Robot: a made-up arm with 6 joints. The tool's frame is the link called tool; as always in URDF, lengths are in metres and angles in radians. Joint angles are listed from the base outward. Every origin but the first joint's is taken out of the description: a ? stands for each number. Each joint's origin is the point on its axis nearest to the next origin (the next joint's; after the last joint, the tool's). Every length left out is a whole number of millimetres.
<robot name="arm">
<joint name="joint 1" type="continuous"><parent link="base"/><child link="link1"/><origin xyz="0 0.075 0.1" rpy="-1.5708 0 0"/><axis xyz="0 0 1"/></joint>
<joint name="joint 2" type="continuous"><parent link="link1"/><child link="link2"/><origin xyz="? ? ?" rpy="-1.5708 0 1.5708"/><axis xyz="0 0 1"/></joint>
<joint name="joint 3" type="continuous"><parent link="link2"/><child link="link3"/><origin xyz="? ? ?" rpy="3.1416 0 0"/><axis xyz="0 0 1"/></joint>
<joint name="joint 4" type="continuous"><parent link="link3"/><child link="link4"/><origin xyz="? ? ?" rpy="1.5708 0 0"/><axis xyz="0 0 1"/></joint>
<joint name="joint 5" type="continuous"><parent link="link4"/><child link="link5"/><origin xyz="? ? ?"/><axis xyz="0 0 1"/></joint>
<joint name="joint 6" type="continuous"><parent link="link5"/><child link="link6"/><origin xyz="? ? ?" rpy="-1.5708 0 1.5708"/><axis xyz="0 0 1"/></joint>
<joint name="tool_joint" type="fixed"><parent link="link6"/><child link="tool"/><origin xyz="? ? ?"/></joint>
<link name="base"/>
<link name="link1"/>
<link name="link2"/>
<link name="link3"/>
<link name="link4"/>
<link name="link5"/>
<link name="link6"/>
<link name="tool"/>
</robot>
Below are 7 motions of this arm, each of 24 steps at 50 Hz.
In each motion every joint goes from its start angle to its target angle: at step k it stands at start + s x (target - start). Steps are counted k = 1, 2, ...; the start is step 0. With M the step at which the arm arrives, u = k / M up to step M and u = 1 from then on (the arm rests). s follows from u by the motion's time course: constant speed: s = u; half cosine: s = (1 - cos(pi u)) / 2; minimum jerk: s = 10 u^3 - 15 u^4 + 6 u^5.
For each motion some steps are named. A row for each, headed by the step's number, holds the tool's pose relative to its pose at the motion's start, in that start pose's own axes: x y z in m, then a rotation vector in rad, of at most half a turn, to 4 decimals.
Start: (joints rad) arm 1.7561 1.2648 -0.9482 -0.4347 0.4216 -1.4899
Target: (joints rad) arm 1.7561 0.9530 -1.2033 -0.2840 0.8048 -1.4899
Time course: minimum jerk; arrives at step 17
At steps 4, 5, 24:
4: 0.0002 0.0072 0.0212 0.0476 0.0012 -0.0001
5: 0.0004 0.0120 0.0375 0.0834 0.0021 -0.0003
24: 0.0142 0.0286 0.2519 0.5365 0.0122 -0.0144

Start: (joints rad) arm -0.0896 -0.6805 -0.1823 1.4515 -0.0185 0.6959
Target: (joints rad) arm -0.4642 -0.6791 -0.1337 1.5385 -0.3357 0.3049
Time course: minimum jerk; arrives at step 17
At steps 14, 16, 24:
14: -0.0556 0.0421 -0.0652 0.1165 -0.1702 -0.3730
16: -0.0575 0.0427 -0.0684 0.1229 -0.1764 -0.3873
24: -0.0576 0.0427 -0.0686 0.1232 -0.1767 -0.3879

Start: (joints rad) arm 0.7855 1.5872 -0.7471 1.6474 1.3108 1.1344
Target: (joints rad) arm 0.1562 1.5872 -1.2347 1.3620 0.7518 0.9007
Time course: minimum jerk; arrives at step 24
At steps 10, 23, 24:
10: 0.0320 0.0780 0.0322 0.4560 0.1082 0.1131
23: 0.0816 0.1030 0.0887 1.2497 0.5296 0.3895
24: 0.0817 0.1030 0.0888 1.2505 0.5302 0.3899

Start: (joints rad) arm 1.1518 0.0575 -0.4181 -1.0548 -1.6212 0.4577
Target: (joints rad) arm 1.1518 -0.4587 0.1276 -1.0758 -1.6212 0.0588
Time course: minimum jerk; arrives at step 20
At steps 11, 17, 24:
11: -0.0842 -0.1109 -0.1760 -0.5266 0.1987 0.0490
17: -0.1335 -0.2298 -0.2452 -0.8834 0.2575 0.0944
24: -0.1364 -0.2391 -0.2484 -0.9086 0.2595 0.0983

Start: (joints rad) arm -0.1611 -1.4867 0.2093 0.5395 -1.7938 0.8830
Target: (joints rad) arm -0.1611 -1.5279 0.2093 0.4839 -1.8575 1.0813
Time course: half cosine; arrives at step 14
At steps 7, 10, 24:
7: -0.0411 0.0103 0.0151 0.0514 0.0309 0.1189
10: -0.0663 0.0140 0.0256 0.0847 0.0481 0.1931
24: -0.0813 0.0153 0.0322 0.1053 0.0577 0.2379

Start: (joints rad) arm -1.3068 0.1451 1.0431 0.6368 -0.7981 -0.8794
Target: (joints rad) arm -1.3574 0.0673 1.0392 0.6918 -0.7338 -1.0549
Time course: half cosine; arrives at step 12
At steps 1, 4, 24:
1: 0.0010 0.0006 0.0006 0.0027 -0.0008 -0.0021
4: 0.0145 0.0083 0.0085 0.0399 -0.0101 -0.0313
24: 0.0569 0.0282 0.0377 0.1624 -0.0276 -0.1271

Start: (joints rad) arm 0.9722 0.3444 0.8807 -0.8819 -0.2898 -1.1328
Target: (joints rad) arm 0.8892 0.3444 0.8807 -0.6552 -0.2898 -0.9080
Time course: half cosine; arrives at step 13
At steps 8, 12, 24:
8: -0.0095 0.0322 0.0410 0.1634 -0.1217 0.1649
12: -0.0150 0.0422 0.0570 0.2320 -0.1849 0.2404
24: -0.0153 0.0427 0.0577 0.2352 -0.1879 0.2440

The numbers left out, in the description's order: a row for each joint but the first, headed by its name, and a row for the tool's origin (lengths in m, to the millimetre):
joint 2: -0.566 -0.001 0
joint 3: 0.098 -0.086 0
joint 4: 0.079 0.043 0
joint 5: -0.066 -0.071 0
joint 6: 0.186 0.069 0
tool: -0.025 0.304 0

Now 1 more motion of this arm.
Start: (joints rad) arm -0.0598 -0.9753 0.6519 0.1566 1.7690 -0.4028
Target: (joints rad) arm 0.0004 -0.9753 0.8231 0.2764 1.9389 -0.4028
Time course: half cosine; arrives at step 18
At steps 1, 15, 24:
1: 0.0006 0.0003 0.0001 0.0001 -0.0024 -0.0011
15: 0.0717 0.0258 0.0259 -0.0060 -0.3040 -0.1151
24: 0.0762 0.0273 0.0284 -0.0075 -0.3265 -0.1221

